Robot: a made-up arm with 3 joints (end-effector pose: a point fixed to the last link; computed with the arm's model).
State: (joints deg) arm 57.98 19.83 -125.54
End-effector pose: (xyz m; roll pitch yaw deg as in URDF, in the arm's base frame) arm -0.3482 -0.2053 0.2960 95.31 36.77 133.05
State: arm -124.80 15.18 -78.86
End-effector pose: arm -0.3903 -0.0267 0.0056 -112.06 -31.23 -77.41
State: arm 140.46 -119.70 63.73
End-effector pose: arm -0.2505 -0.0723 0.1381 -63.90 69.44 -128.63
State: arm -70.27 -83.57 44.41
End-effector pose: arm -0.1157 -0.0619 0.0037 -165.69 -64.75 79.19
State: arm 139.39 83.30 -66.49
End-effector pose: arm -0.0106 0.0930 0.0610 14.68 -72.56 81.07
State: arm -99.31 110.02 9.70
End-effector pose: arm 0.0145 -0.2427 -0.1948 90.55 70.25 177.21
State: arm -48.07 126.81 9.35
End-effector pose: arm -0.0038 0.0795 -0.2901 30.52 28.63 132.34
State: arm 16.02 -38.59 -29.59
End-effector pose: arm -0.2544 0.3515 0.0044 16.03 38.63 -29.53
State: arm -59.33 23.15 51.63
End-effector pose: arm 0.1801 0.0919 -0.1713 -53.66 -10.95 54.45
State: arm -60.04 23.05 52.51
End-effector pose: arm 0.1826 0.0927 -0.1708 -54.29 -10.94 55.22
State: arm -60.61 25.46 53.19
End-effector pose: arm 0.1838 0.0983 -0.1795 -52.95 -9.70 56.71
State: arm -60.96 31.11 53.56
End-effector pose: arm 0.1816 0.1098 -0.2001 -48.95 -7.02 59.18
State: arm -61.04 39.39 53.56
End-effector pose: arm 0.1728 0.1256 -0.2295 -42.64 -3.42 62.62
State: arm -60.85 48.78 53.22
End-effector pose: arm 0.1564 0.1424 -0.2607 -35.13 0.18 66.76
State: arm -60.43 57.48 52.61
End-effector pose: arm 0.1360 0.1567 -0.2863 -27.92 3.05 70.92
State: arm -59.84 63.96 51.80
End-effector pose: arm 0.1177 0.1663 -0.3025 -22.39 4.91 74.19
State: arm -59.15 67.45 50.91
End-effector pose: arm 0.1066 0.1713 -0.3092 -19.33 5.85 75.93
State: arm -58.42 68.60 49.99
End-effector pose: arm 0.1021 0.1728 -0.3097 -18.22 6.25 76.35
